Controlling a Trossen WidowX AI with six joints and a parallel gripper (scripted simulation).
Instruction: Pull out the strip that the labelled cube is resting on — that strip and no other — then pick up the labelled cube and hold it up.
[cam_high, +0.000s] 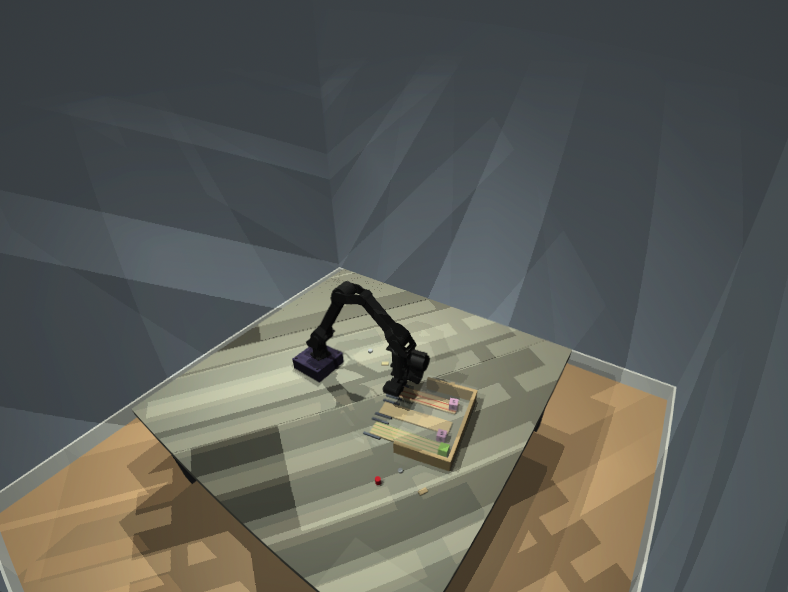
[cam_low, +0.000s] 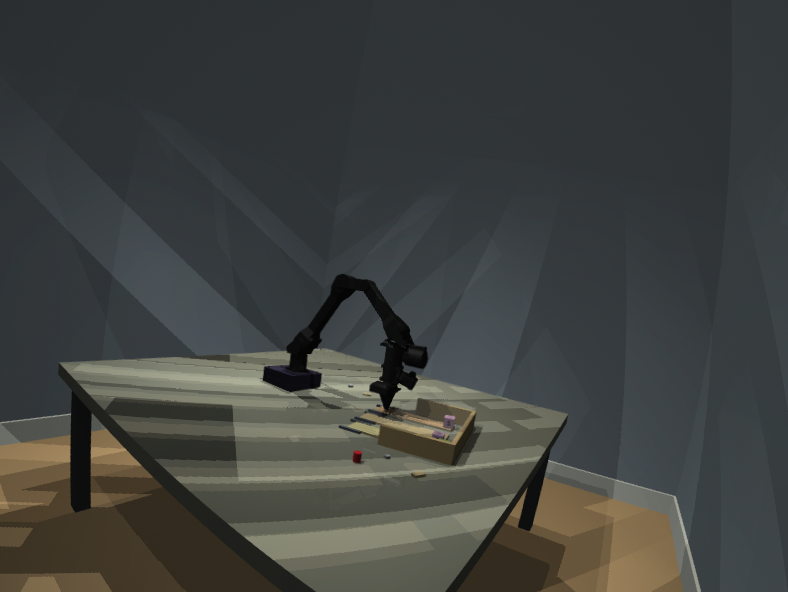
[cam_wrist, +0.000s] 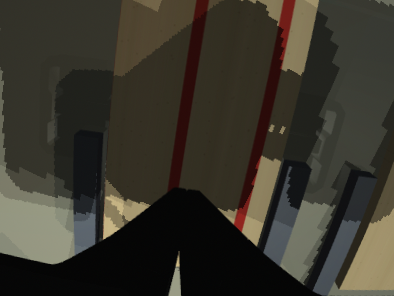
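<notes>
The red-lined strip is 90 mm ahead of my gripper tip and 40 mm to the left of it. Round my gripper tip: grey piece (240 mm ahead, 240 mm to the right).
</notes>
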